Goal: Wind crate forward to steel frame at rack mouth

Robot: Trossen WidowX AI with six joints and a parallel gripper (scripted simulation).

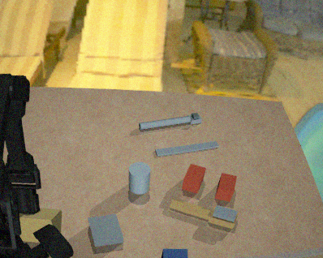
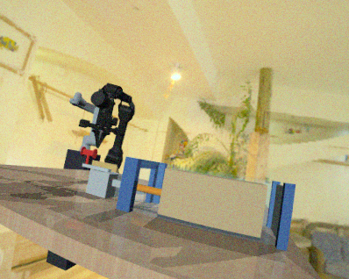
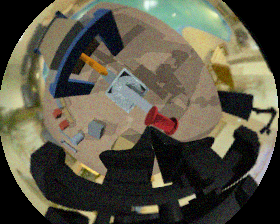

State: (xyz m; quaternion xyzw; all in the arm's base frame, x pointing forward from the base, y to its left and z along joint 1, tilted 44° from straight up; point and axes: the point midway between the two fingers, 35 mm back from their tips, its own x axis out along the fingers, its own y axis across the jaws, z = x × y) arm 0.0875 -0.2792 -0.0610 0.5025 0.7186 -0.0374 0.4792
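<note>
My gripper tip is now 2 cm past the red spool-shaped piece, 2 cm to the left of it and 4 cm above it. The rest, counted from my gripper tip: winch handle 1 cm ahead, 2 cm to the right, 7 cm below; grey winch 6 cm ahead, 3 cm to the right, 14 cm below; blue frame 24 cm ahead, 3 cm to the right, 7 cm below.
</note>
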